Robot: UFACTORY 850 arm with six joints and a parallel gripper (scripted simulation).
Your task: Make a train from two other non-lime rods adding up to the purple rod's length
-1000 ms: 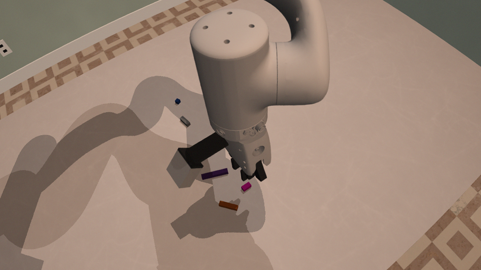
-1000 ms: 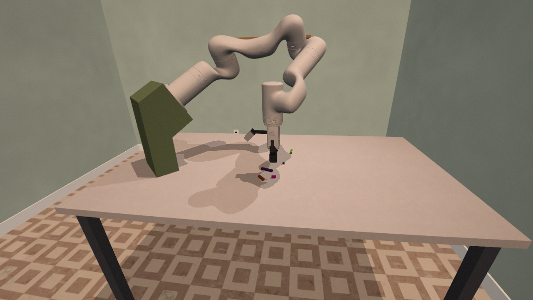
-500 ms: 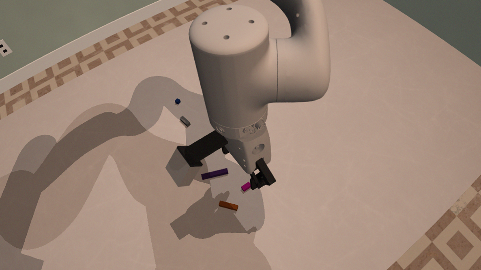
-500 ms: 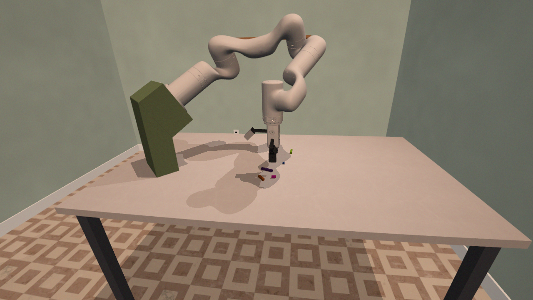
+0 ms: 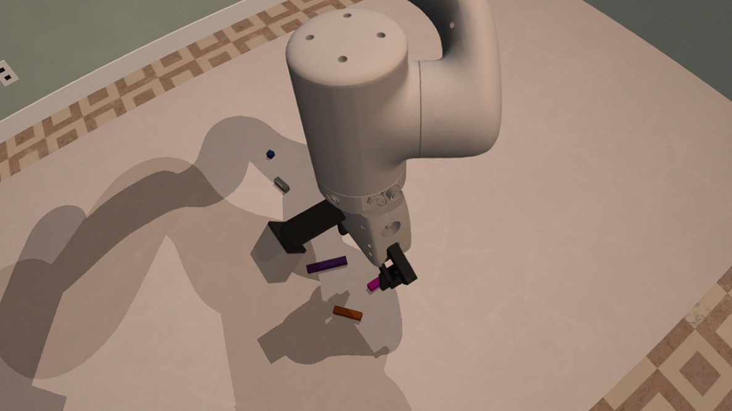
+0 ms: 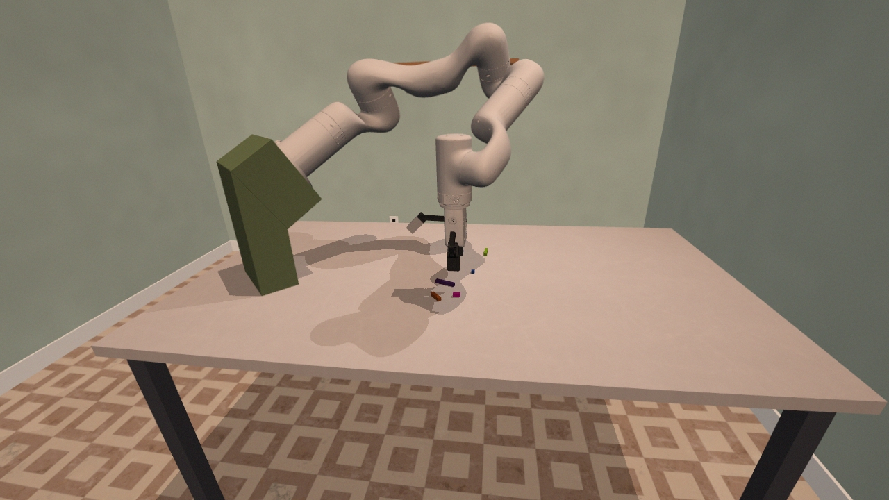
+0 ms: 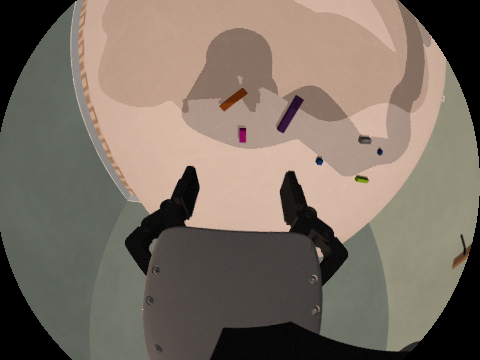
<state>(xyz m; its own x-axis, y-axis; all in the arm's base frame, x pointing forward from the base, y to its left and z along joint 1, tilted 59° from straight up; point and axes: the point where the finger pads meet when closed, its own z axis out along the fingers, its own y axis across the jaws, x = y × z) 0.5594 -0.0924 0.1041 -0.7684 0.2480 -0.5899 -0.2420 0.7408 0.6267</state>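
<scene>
The orange rod lies 11 cm below my hand, 5 cm behind it and 3 cm to the right of it. From my hand the other things lie so: magenta rod: 11 cm below; grey rod: 22 cm to the left, 11 cm below, 10 cm behind; purple rod: 11 cm below, 6 cm behind, 5 cm to the left.
</scene>
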